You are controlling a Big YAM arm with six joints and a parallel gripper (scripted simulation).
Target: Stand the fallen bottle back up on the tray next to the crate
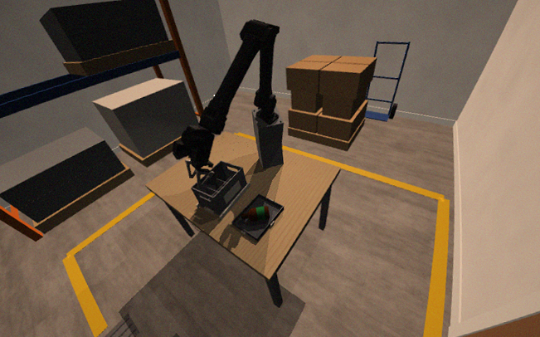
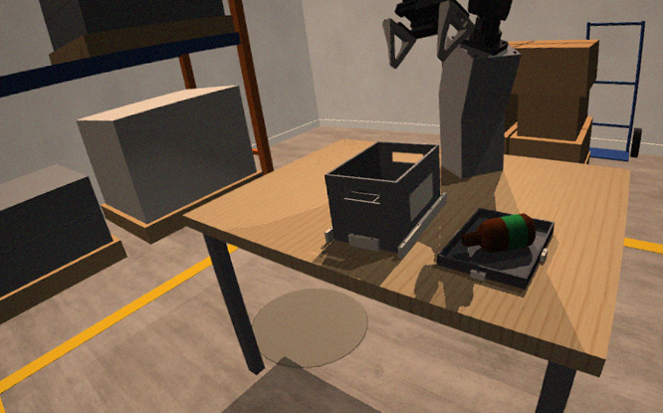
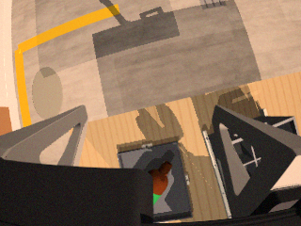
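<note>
Right now the brown bottle is 200 mm behind my hand, 40 mm to the left of it and 390 mm below it. Also, from my hand: tray (220 mm behind, 40 mm to the left, 420 mm below); then dark crate (170 mm behind, 250 mm to the right, 350 mm below).
</note>
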